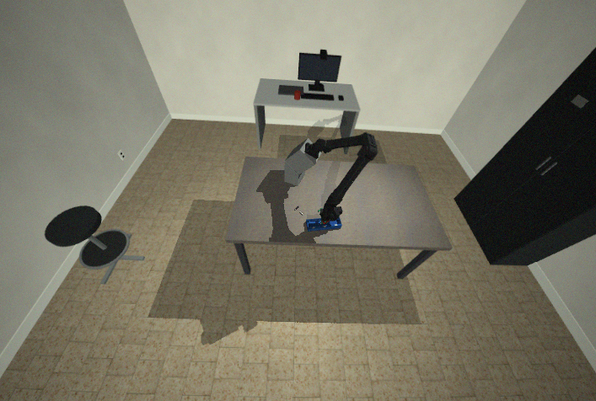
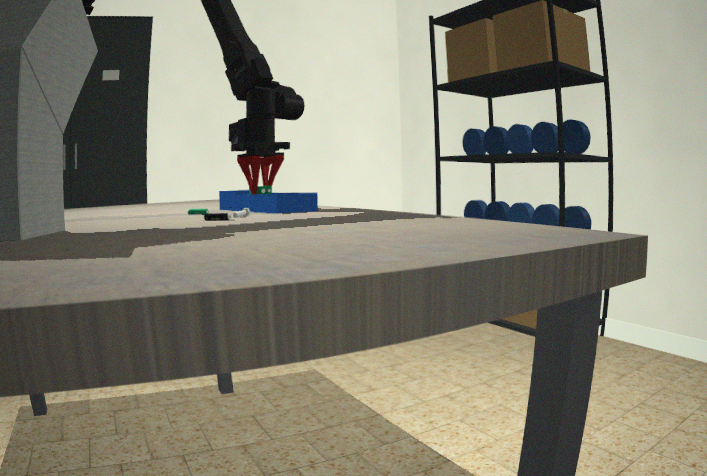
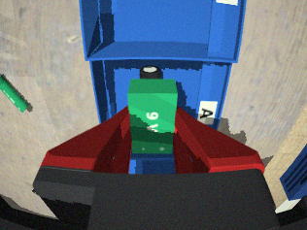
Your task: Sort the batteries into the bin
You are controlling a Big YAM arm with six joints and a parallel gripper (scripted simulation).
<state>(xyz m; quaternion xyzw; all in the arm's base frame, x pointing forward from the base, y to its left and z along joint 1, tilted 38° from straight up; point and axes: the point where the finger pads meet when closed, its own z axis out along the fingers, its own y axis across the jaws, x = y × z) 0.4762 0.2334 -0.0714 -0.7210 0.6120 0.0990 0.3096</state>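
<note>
Now: the blue tray 1 cm ahead of my hand and 2 cm below it. From my hand the other things lie so: green 9 V battery 1 cm to the right; white bolt 7 cm behind, 17 cm to the right, 3 cm below; thin green battery 13 cm behind, 3 cm to the right, 3 cm below.
</note>
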